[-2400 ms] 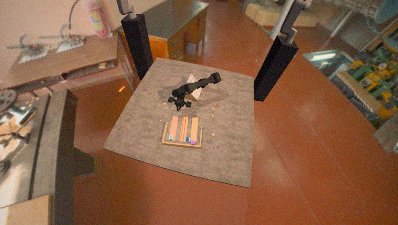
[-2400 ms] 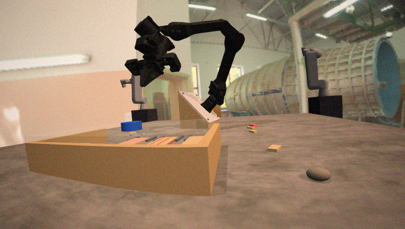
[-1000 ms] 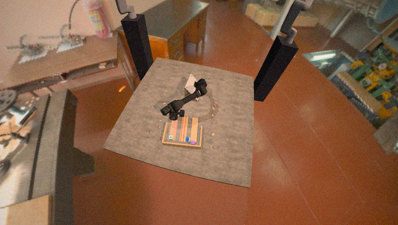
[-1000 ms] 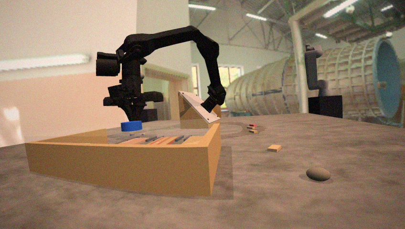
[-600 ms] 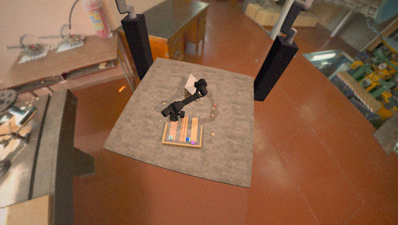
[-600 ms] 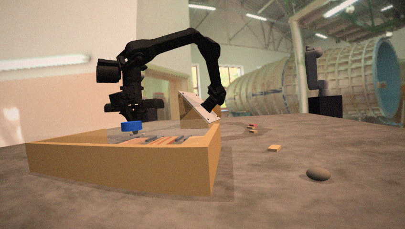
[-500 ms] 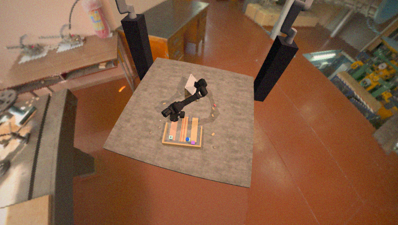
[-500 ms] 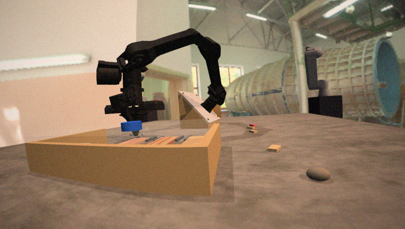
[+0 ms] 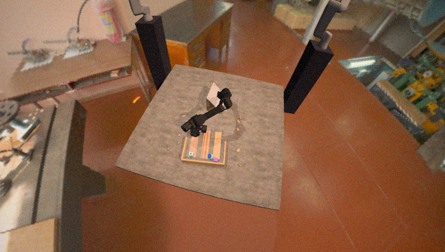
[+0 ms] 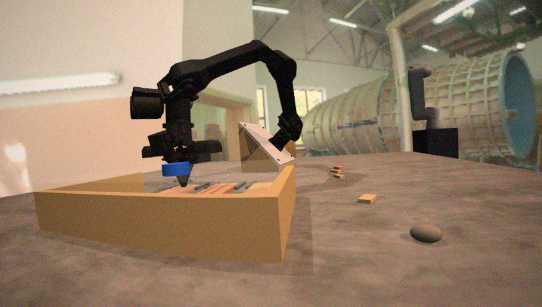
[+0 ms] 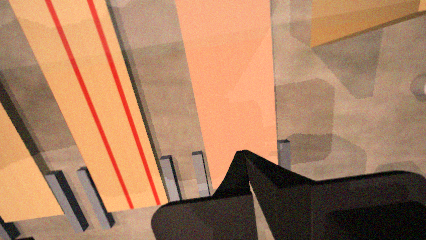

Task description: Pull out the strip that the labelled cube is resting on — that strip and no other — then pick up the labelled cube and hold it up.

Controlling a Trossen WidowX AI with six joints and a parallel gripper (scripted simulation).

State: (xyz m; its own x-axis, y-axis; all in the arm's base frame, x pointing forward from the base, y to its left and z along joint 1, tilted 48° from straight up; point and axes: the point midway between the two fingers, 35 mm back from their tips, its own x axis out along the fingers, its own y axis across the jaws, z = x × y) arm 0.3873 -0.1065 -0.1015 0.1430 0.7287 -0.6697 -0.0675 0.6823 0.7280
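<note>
My gripper tip is 90 mm short of the salmon strip and 10 mm to the right of it.
</note>
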